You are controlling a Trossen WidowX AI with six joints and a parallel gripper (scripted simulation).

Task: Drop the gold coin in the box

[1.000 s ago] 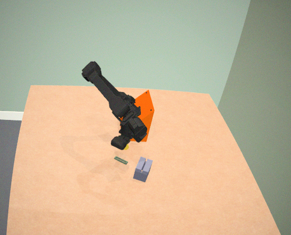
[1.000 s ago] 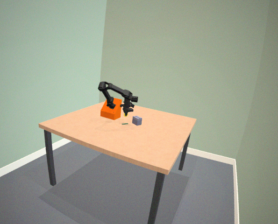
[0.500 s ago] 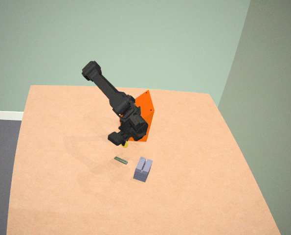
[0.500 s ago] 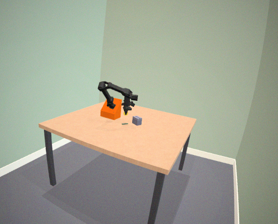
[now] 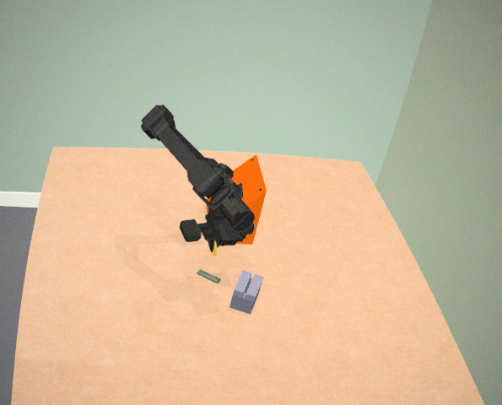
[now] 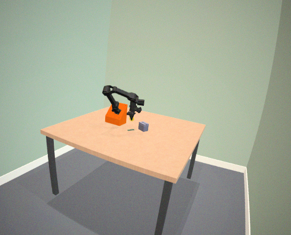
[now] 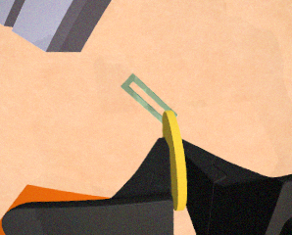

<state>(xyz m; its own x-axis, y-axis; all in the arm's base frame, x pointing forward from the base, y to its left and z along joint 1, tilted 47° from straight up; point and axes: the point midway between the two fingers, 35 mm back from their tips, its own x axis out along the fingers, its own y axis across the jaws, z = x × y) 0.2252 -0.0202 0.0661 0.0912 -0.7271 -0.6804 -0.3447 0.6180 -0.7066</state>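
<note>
The gold coin lies 1 cm above my gripper tip.
</note>
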